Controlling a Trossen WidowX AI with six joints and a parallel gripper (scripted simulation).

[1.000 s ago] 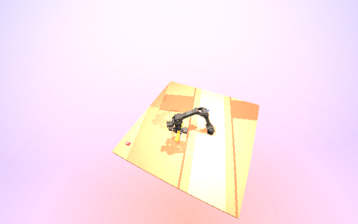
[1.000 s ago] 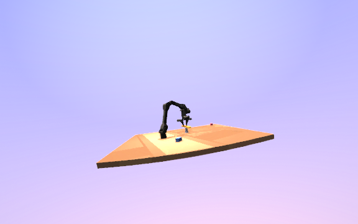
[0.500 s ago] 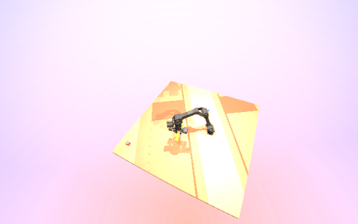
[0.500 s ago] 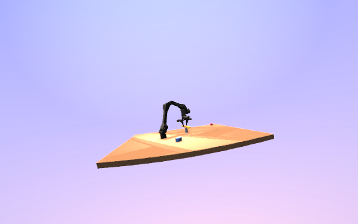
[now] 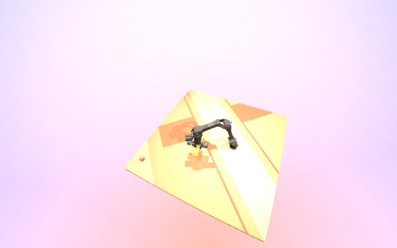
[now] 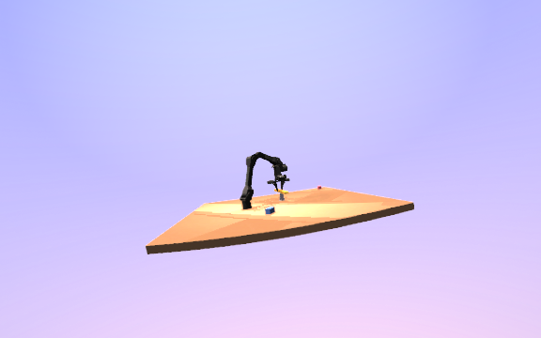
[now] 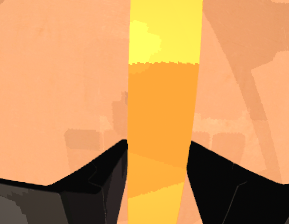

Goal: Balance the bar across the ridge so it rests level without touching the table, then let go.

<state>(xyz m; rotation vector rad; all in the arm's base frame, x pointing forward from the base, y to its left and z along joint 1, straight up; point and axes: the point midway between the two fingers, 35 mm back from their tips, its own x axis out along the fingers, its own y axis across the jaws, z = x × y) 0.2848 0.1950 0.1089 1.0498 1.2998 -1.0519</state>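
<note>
The yellow bar lies 10 mm ahead of my gripper tip and 30 mm to the right of it. Round my gripper tip: small red cube 460 mm ahead, 310 mm to the left, 60 mm below; small blue block 140 mm behind, 470 mm to the right, 60 mm below.
</note>
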